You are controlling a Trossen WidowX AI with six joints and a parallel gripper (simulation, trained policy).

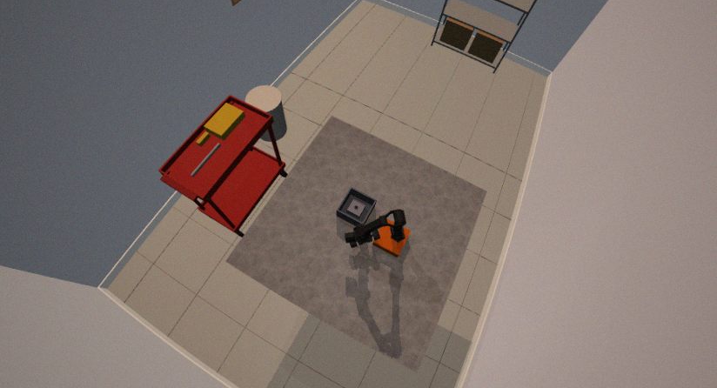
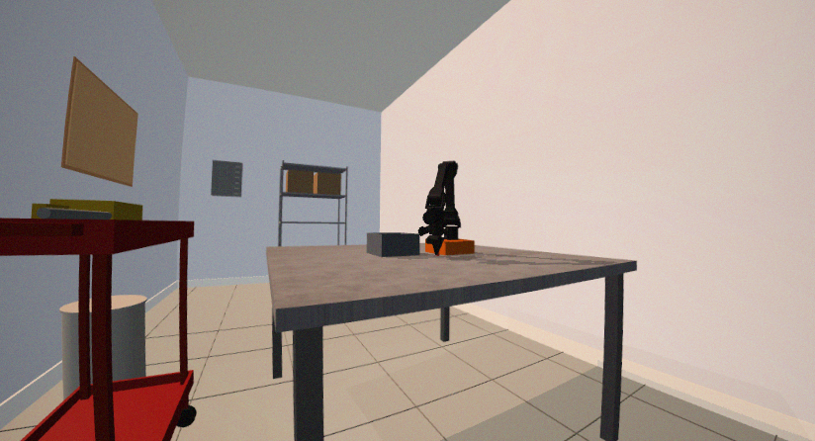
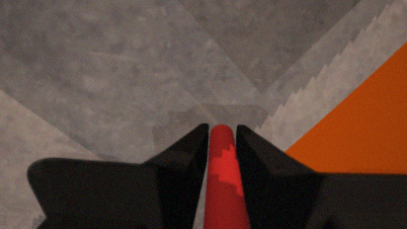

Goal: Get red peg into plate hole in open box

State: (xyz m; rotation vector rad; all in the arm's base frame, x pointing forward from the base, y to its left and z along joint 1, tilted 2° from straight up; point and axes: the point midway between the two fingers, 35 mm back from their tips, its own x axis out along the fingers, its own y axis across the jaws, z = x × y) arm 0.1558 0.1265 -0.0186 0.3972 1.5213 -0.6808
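My gripper tip is now 3 cm below the red peg and 1 cm to the right of it. The rest, counted from my gripper tip: dark box 16 cm ahead, 14 cm to the right, 2 cm above.
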